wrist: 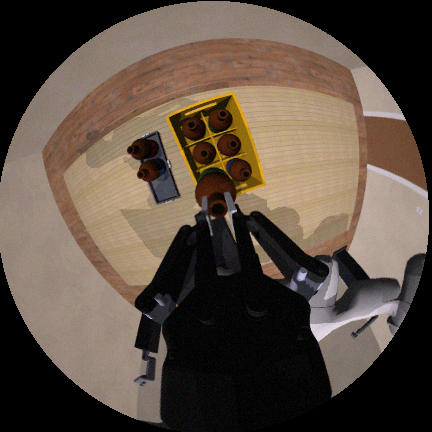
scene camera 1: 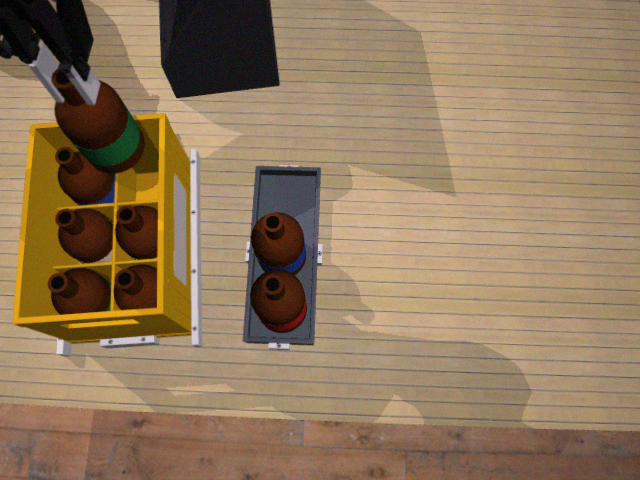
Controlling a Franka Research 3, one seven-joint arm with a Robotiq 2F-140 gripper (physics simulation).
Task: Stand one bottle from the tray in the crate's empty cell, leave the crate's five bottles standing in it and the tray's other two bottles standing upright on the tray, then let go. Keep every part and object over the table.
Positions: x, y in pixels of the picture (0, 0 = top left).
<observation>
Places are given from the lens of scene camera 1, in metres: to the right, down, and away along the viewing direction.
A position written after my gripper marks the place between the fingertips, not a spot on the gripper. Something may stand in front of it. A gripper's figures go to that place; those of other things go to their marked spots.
my gripper [scene camera 1: 78, 92]: -0.26, -0.16, 0.61
red-banded bottle [scene camera 1: 277, 296]: -0.05, 0.07, 0.73
</observation>
